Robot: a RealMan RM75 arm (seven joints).
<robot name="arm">
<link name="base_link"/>
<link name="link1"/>
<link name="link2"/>
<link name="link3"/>
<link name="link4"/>
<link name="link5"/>
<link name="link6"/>
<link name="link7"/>
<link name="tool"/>
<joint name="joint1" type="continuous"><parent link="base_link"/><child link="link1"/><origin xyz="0 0 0.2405" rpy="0 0 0"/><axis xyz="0 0 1"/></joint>
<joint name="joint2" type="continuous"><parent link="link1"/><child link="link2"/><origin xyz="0 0 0" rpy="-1.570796 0 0"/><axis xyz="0 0 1"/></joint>
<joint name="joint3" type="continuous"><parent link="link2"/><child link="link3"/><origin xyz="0 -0.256 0" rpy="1.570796 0 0"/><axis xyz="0 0 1"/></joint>
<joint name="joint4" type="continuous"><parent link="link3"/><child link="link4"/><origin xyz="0 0 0" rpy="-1.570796 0 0"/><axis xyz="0 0 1"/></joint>
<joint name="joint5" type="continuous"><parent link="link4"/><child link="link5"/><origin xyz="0 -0.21 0" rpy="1.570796 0 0"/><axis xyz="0 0 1"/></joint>
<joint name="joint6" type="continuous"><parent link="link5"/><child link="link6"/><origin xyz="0 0 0" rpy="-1.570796 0 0"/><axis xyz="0 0 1"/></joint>
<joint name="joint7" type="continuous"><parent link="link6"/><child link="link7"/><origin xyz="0 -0.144 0" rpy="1.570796 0 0"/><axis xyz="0 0 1"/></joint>
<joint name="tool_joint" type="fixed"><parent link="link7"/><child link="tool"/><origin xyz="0 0 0" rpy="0 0 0"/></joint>
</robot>
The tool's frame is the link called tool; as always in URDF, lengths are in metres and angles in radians. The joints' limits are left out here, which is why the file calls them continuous.
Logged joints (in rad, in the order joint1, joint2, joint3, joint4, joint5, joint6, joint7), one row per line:
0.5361, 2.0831, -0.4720, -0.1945, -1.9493, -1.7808, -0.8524
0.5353, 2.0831, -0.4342, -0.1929, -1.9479, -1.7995, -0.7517
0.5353, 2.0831, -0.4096, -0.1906, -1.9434, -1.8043, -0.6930
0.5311, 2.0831, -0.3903, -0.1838, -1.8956, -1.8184, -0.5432
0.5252, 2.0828, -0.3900, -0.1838, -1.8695, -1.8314, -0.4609
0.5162, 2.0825, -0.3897, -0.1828, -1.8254, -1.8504, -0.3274
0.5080, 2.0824, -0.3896, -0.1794, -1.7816, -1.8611, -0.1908
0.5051, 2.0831, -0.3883, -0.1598, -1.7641, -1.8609, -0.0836
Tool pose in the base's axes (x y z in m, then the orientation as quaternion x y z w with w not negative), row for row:
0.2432, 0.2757, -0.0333, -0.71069, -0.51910, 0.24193, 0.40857
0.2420, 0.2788, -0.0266, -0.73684, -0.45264, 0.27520, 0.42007
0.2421, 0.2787, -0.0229, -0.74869, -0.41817, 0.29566, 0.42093
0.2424, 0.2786, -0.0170, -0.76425, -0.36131, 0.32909, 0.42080
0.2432, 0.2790, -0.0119, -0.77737, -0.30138, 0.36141, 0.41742
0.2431, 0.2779, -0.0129, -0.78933, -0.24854, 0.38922, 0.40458
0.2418, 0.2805, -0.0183, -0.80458, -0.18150, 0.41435, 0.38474
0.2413, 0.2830, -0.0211, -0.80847, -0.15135, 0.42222, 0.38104
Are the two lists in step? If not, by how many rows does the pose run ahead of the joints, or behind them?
The pose runs 2 rows ahead of the joints: the pose in row i belongs to the joints in row i + 2.
